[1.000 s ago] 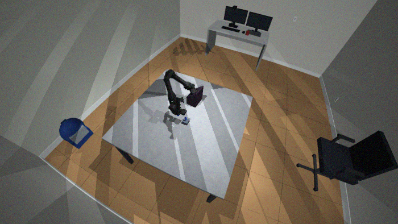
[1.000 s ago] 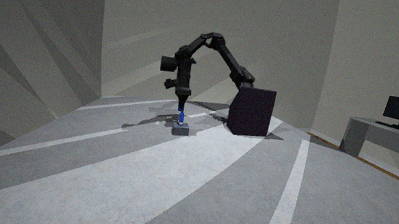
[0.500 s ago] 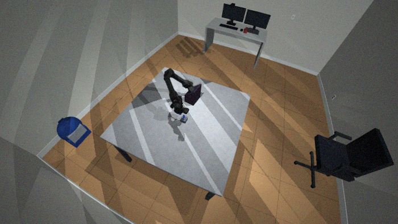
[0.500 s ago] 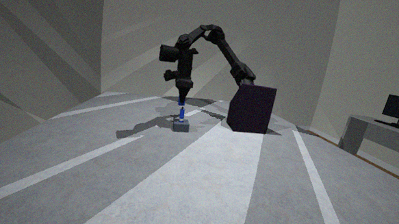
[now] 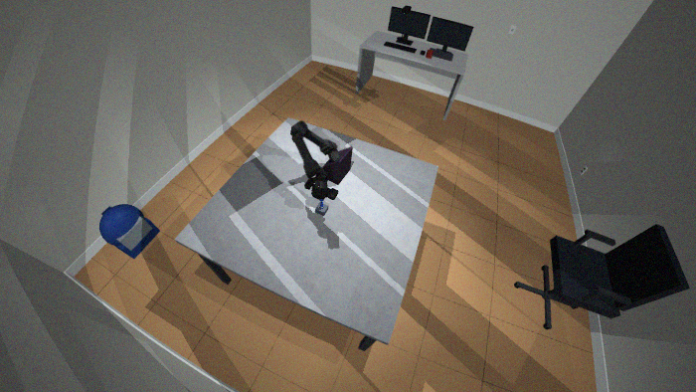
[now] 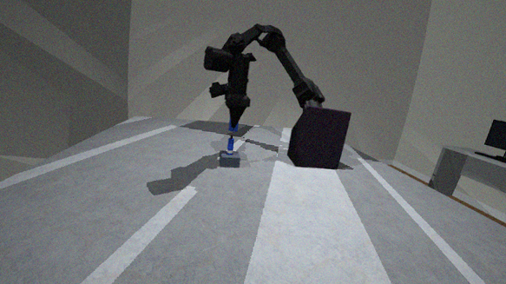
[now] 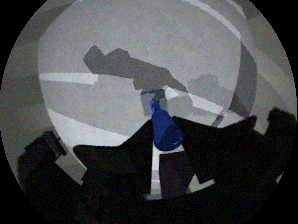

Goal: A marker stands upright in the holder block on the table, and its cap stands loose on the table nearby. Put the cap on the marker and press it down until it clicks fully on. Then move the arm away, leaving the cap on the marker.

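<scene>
Now: the dark holder block 11 cm below my gripper tip. The rest, counted from my gripper tip: blue cap: 1 cm above.
</scene>
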